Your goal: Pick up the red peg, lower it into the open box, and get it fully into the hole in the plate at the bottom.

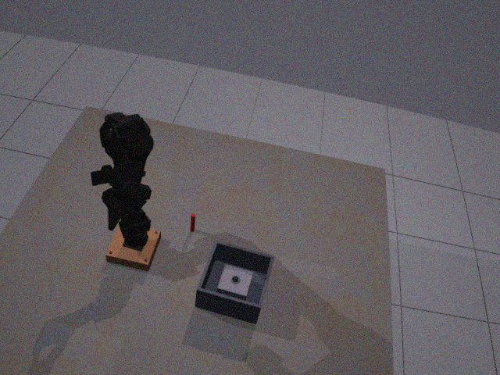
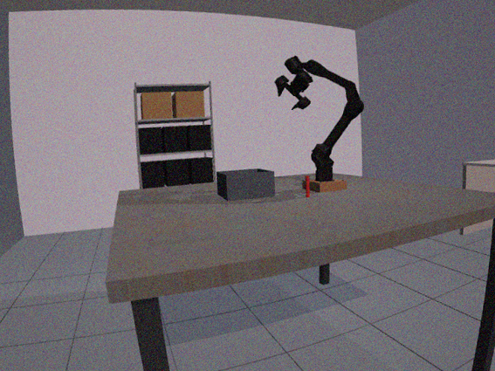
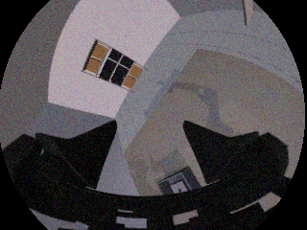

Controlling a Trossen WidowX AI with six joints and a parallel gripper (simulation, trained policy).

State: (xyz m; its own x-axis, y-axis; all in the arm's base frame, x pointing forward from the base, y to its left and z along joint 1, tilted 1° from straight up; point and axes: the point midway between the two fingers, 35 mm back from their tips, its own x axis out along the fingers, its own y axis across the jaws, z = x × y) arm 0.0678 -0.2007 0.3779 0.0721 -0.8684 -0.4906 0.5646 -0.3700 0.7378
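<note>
My gripper tip is 360 mm to the right of the red peg, 360 mm above it and 90 mm short of it. Round my gripper tip: grey box: 370 mm below, 280 mm ahead, 180 mm to the left.
</note>
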